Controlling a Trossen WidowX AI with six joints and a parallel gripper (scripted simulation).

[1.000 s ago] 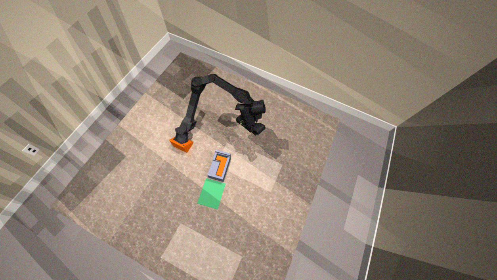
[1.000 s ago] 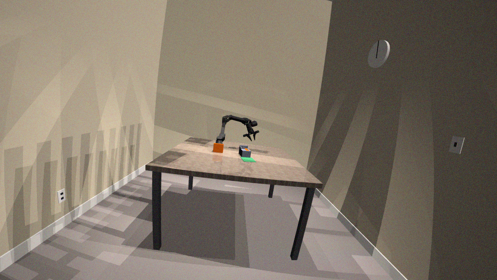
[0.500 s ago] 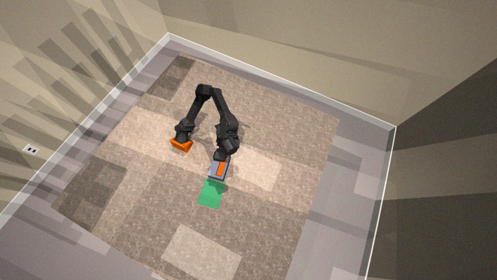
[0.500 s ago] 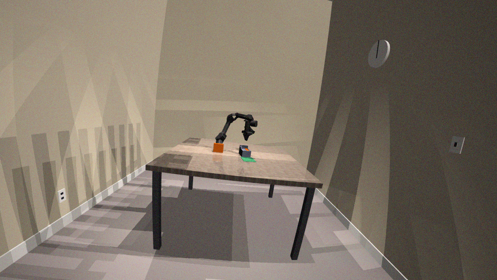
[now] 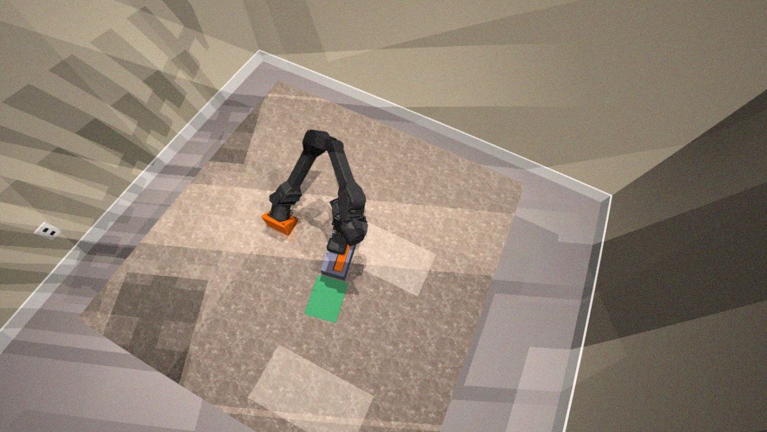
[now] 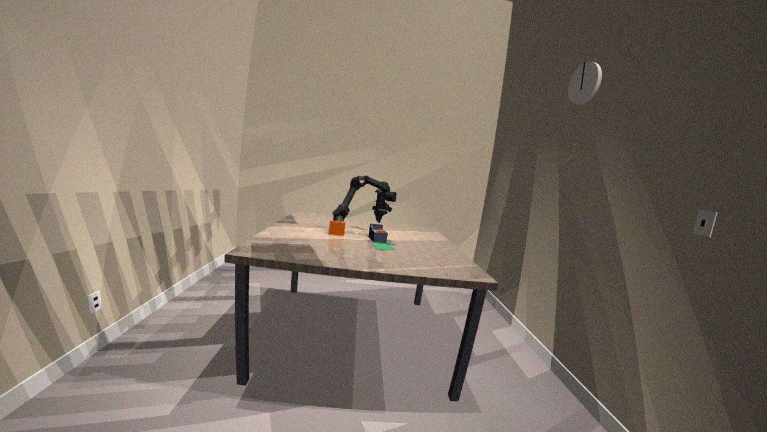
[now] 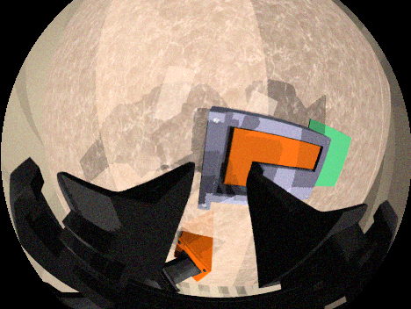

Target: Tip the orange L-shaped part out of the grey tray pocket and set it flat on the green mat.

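The orange L-shaped part lies 10 mm ahead of my gripper tip, 50 mm to the right of it and 60 mm below it. Round my gripper tip: green mat 50 mm ahead, 210 mm to the right, 120 mm below.
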